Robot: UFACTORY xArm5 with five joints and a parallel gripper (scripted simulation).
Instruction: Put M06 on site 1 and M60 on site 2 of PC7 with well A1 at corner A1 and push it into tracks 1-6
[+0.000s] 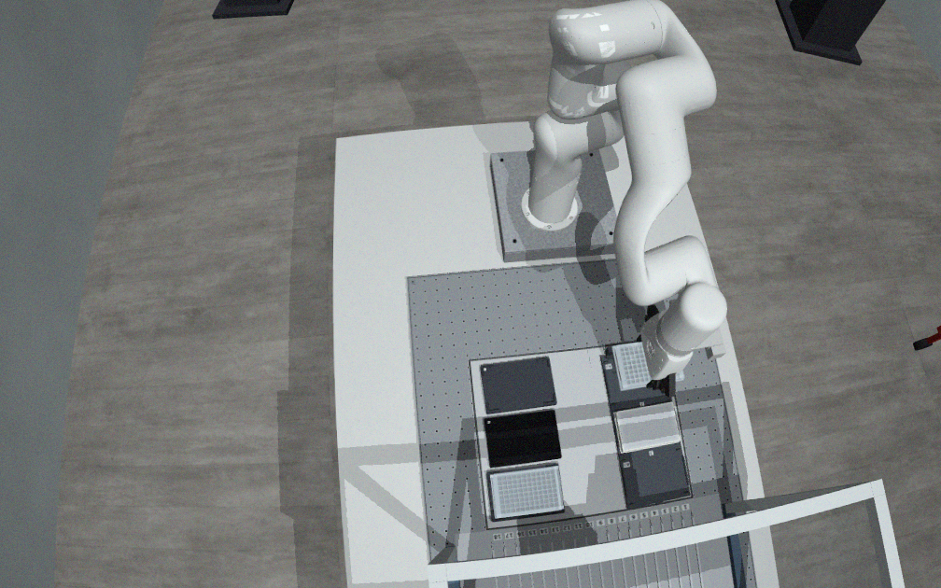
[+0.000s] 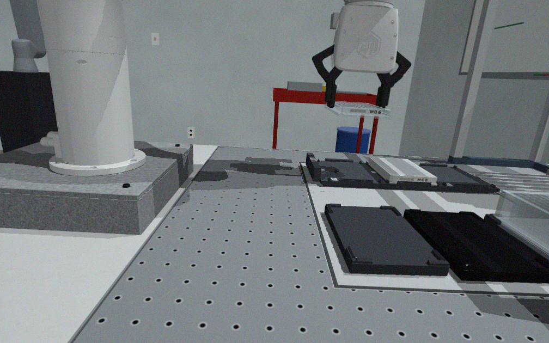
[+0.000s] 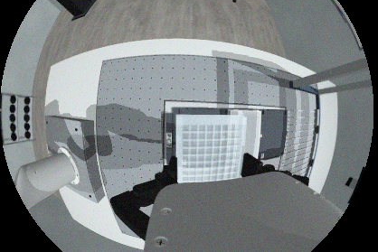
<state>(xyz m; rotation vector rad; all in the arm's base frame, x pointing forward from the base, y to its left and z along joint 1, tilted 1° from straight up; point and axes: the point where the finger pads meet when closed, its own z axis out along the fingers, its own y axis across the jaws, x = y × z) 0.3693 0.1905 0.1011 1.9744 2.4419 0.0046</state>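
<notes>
Now: hand 120 mm above the plate carrier PC7, 90 mm short of it and 30 mm to the right of it. Also, from my hand: plate nest S1 (230 mm to the right, 140 mm below, 30 mm ahead); then plate M06 (10 mm below); then plate nest S2 (220 mm to the right, 140 mm below, 140 mm ahead).
</notes>
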